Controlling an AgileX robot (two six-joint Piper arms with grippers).
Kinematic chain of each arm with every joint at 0, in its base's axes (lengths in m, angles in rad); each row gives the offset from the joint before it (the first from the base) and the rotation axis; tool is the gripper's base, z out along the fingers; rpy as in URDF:
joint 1: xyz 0 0 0.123 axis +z
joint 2: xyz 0 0 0 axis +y
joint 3: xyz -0.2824 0 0.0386 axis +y
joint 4: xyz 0.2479 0 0.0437 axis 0.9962 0 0.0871
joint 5: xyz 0 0 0 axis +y
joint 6: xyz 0.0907 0 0.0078 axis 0.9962 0 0.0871
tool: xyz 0 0 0 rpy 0 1.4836 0
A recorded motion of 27 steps. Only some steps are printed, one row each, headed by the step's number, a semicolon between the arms.
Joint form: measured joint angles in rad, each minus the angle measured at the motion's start. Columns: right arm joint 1, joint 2, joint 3, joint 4, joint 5, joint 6; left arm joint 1, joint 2, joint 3, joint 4, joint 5, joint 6.
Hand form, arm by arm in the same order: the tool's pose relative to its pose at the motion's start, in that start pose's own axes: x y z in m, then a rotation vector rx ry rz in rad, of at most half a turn. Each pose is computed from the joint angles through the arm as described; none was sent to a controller.
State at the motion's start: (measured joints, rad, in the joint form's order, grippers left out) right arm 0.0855 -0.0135 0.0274 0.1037 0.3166 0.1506; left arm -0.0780 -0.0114 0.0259 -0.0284 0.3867 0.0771
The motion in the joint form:
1: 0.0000 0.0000 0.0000 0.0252 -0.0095 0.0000; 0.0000 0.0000 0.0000 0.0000 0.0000 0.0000
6: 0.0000 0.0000 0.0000 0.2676 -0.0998 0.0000; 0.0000 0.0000 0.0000 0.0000 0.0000 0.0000
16: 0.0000 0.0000 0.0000 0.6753 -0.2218 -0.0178; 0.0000 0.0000 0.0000 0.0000 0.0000 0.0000
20: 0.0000 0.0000 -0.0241 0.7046 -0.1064 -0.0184; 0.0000 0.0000 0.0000 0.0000 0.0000 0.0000
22: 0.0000 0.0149 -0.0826 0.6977 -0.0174 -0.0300; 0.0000 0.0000 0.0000 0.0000 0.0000 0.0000
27: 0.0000 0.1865 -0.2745 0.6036 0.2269 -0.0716; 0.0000 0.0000 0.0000 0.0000 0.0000 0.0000
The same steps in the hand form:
1: -0.0008 0.0008 0.0000 -0.0091 -0.0082 0.0240; 0.0000 0.0000 0.0000 0.0000 0.0000 0.0000
6: -0.0088 0.0066 -0.0007 -0.0846 -0.0875 0.2582; 0.0000 0.0000 0.0000 0.0000 0.0000 0.0000
16: -0.0208 0.0087 -0.0028 -0.1668 -0.1914 0.6447; 0.0000 0.0000 0.0000 0.0000 0.0000 0.0000
20: -0.0194 0.0163 -0.0047 -0.2094 -0.0954 0.6596; 0.0000 0.0000 0.0000 0.0000 0.0000 0.0000
22: -0.0297 0.0248 -0.0105 -0.2482 -0.0456 0.6257; 0.0000 0.0000 0.0000 0.0000 0.0000 0.0000
27: -0.0616 0.0448 -0.0153 -0.2652 0.1689 0.4629; 0.0000 0.0000 0.0000 0.0000 0.0000 0.0000

